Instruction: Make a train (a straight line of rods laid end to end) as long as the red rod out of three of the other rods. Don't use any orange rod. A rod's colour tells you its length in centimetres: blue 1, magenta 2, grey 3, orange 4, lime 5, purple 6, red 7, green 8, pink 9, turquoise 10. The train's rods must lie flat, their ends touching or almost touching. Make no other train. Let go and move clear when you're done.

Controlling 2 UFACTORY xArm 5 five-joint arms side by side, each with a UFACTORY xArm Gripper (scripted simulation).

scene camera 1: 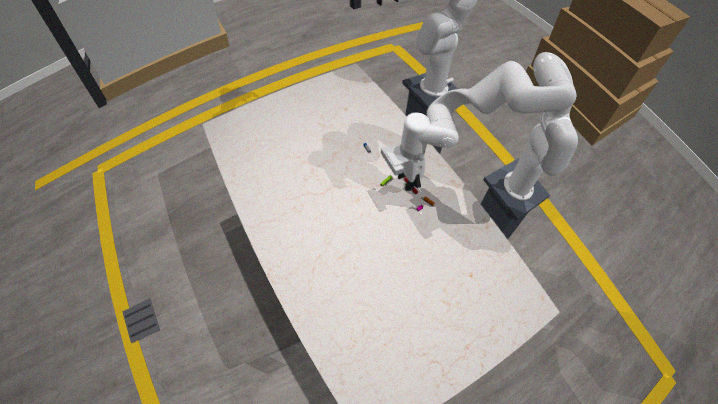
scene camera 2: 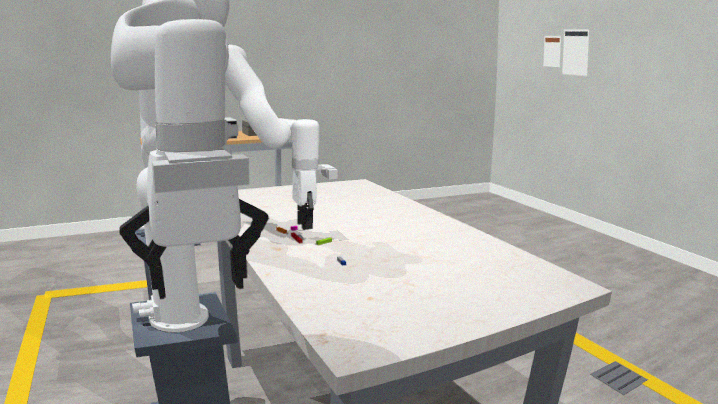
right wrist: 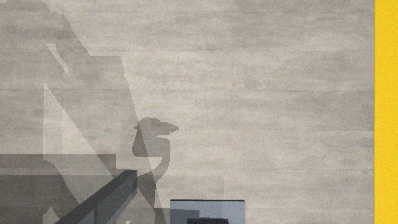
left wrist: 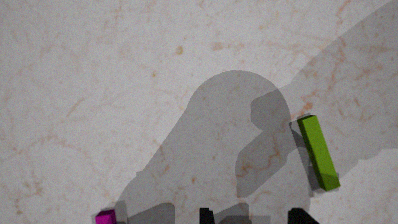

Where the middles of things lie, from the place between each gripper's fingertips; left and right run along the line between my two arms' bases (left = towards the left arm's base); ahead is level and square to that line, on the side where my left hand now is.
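My left hand (scene camera 2: pixel 305 226) is 5 cm above the lime rod (left wrist: pixel 310 129), 4 cm short of it and 5 cm to the left of it. Relative to my right hand (scene camera 2: pixel 200 289), the lime rod is 420 mm ahead, 740 mm to the left and 240 mm below.
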